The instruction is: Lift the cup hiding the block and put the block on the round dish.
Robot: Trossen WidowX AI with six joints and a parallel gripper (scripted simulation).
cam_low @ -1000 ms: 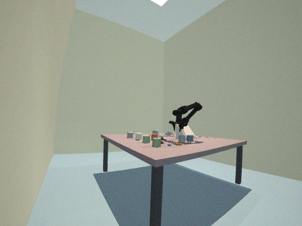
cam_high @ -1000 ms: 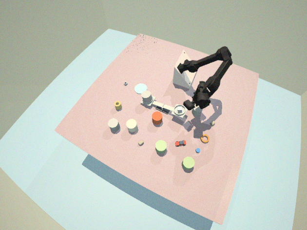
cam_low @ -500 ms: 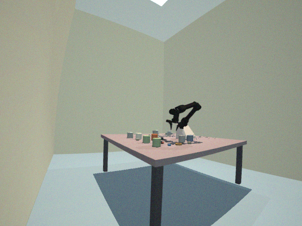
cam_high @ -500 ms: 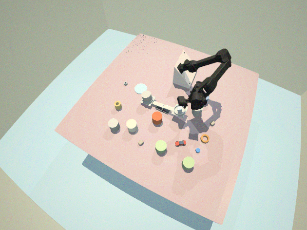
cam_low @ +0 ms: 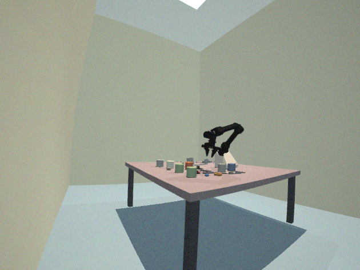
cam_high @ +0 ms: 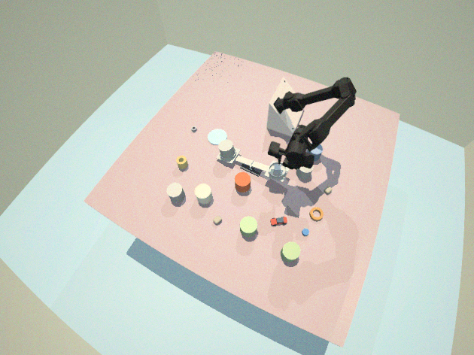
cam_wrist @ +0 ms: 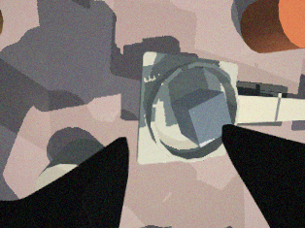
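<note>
The round light-blue dish is 400 mm to the right of my gripper tip, 120 mm below it and 70 mm behind it. The rest, counted from my gripper tip: orange cup: 160 mm to the right, 120 mm ahead, 80 mm below; toy car: 190 mm ahead, 110 mm below, 70 mm to the left; blue cup: 220 mm behind, 80 mm below, 70 mm to the left.
</note>
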